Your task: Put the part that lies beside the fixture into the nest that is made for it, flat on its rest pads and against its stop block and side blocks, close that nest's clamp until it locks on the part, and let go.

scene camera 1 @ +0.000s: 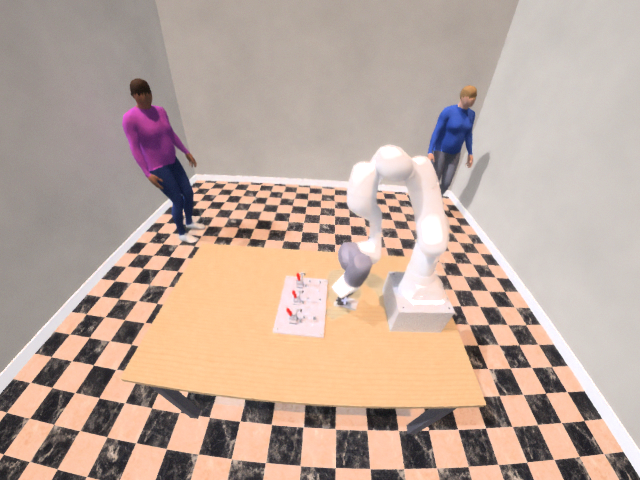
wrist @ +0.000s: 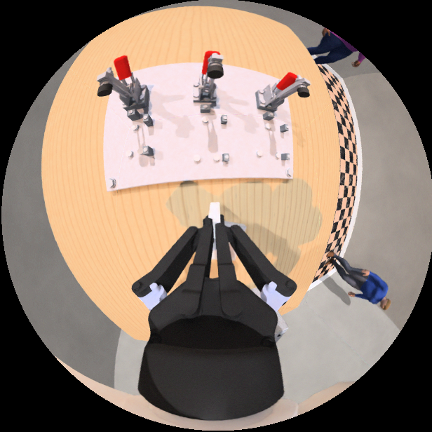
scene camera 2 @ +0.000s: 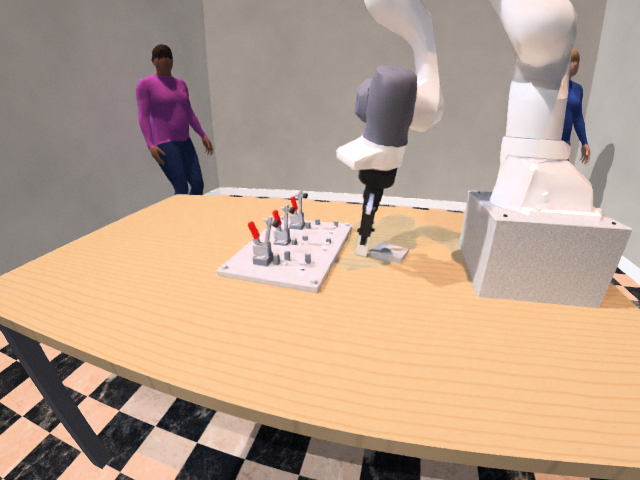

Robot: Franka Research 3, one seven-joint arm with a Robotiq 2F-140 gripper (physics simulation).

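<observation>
A small grey part (scene camera 1: pixel 352 305) (scene camera 2: pixel 393 252) (wrist: pixel 237 227) lies on the table beside the fixture, on the robot's side; my fingers hide some of it in the wrist view. My gripper (scene camera 1: pixel 338 304) (scene camera 2: pixel 362 249) (wrist: pixel 214 209) is shut and empty. Its pale fingertips are low, close beside the part on the side toward the fixture; whether they touch the part or table I cannot tell. The fixture plate (scene camera 1: pixel 302 331) (scene camera 2: pixel 281 276) (wrist: pixel 167 172) carries three clamps with red handles, arms raised: one (scene camera 2: pixel 262 252), a middle one (scene camera 2: pixel 281 235) and a far one (scene camera 2: pixel 296 220). Small blocks and round pads stand before them.
The wooden table (scene camera 1: pixel 232 361) (scene camera 2: pixel 310 335) holds the fixture and the arm's grey base block (scene camera 1: pixel 418 317) (scene camera 2: pixel 542 263). Raised clamp arms and blocks stick up from the plate. Two people, one in magenta (scene camera 1: pixel 150 136) and one in blue (scene camera 1: pixel 452 129), stand beyond the table.
</observation>
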